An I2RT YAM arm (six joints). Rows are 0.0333 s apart.
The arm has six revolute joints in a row. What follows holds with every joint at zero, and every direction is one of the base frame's.
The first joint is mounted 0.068 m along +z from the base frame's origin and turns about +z.
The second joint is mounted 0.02 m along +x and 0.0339 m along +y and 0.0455 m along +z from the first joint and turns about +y.
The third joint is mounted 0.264 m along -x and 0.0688 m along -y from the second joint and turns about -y.
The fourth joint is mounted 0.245 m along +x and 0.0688 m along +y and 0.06 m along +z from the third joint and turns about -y.
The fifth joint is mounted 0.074 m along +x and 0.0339 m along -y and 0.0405 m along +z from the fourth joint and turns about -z.
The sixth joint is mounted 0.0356 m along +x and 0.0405 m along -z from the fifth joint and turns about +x.
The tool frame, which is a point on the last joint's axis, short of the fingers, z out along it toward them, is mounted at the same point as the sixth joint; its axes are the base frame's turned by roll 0, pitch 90 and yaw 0 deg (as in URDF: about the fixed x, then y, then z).
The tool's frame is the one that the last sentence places.
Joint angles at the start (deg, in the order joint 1, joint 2, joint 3, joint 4, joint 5, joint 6):
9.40 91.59 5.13 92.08 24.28 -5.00
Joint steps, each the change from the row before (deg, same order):
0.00 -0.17 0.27 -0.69 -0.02 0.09
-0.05 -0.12 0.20 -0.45 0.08 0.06
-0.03 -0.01 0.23 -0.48 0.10 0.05
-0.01 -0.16 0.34 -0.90 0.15 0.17
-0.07 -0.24 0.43 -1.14 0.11 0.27
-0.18 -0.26 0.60 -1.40 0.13 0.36
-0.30 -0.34 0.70 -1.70 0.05 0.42
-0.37 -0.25 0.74 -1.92 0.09 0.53
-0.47 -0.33 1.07 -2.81 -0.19 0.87
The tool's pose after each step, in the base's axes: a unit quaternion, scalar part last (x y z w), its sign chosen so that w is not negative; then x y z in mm. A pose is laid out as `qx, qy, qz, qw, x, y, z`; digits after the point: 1 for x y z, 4 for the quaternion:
0.0722, 0.6724, -0.1130, 0.7279, 209.0, 19.8, 147.1
0.0731, 0.6731, -0.1136, 0.7271, 209.8, 19.7, 147.3
0.0737, 0.6745, -0.1145, 0.7257, 210.8, 19.7, 147.2
0.0749, 0.6767, -0.1150, 0.7234, 212.1, 19.8, 147.2
0.0767, 0.6793, -0.1151, 0.7207, 213.9, 19.7, 147.3
0.0797, 0.6821, -0.1156, 0.7177, 216.3, 19.4, 147.6
0.0830, 0.6855, -0.1162, 0.7139, 219.1, 18.6, 148.0
0.0871, 0.6904, -0.1173, 0.7086, 222.2, 17.6, 147.9
0.0914, 0.6978, -0.1160, 0.7009, 226.5, 16.4, 147.7

